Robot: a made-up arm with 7 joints.
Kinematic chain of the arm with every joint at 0, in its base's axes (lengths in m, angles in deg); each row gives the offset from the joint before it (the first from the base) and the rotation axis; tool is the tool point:
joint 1: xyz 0 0 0.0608 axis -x
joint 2: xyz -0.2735 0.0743 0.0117 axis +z
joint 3: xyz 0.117 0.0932 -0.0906 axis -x
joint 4: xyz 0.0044 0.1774 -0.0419 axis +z
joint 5: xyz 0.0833 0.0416 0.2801 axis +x
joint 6: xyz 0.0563 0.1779 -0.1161 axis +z
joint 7: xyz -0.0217 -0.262 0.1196 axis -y
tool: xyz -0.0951 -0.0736 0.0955
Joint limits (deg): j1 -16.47..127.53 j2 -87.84..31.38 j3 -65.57..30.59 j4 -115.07..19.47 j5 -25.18..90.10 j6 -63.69..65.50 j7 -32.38..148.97
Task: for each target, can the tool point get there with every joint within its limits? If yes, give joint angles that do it. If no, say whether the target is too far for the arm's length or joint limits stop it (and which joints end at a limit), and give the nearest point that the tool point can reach.
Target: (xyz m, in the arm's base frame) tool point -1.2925 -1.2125 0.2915
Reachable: no: too far | nearest point -0.4634 -0.4882 0.1537 | short by 1.110 m
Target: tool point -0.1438 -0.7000 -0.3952
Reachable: no: joint limits stop it (at a limit: joint 1, joint 2, joint 3, joint 4, joint 6, joint 7) | nearest point -0.1229 -0.6388 -0.4529 | short by 0.087 m
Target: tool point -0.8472 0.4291 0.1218
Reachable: no: joint limits stop it (at a limit: joint 2, joint 3, joint 6) | nearest point -0.6713 0.4329 0.1223 | short by 0.176 m
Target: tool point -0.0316 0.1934 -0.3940
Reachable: yes | joints 97.42 -29.24 -4.27 -49.95 9.04 -41.37 18.84
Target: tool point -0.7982 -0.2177 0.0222
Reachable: no: joint limits stop it (at a limit: joint 2, joint 6, joint 7) | nearest point -0.6151 -0.1844 0.0281 | short by 0.186 m
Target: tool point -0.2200 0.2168 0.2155
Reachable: yes | joints -4.20 14.54 22.13 -56.20 4.82 29.06 48.78
